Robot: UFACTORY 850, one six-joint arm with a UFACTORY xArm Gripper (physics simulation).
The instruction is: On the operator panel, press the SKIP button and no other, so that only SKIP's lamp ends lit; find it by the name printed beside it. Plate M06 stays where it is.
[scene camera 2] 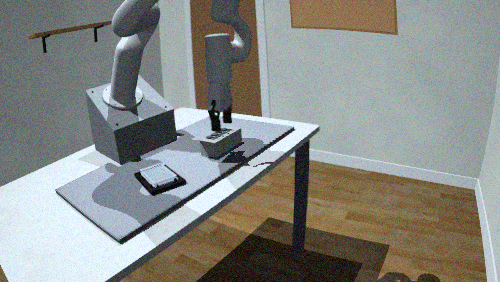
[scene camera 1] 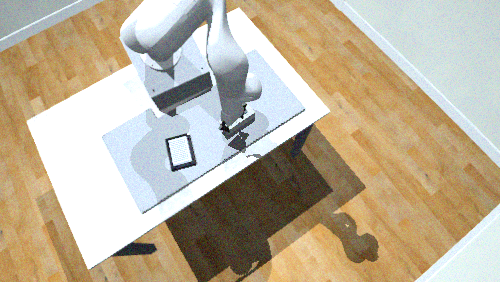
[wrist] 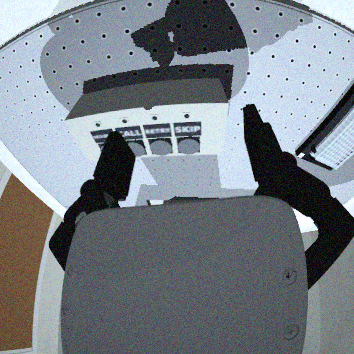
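Note:
The operator panel (scene camera 1: 241,126) (scene camera 2: 222,146) (wrist: 155,97) is a pale box with a row of labelled buttons. In the wrist view the SKIP button (wrist: 188,146) is a grey disc at the row's right end, below its printed name; the small SKIP lamp (wrist: 186,115) above the name looks dark. The RETRY button (wrist: 161,146) is beside it. CALL is partly hidden, and the leftmost button mostly hidden, by a finger. The other lamps look dark. My gripper (scene camera 1: 234,118) (scene camera 2: 222,124) (wrist: 181,131) is open and empty above the panel, fingers wide apart. The plate M06 (scene camera 1: 181,151) (scene camera 2: 159,175) (wrist: 337,145) lies in a black holder.
The panel and the holder stand on a grey perforated board (scene camera 1: 130,160) (scene camera 2: 115,220) (wrist: 280,65) on the white table (scene camera 1: 65,165) (scene camera 2: 35,220). The arm's grey base block (scene camera 2: 145,135) stands at the board's rear edge. The plate is well to one side of the panel.

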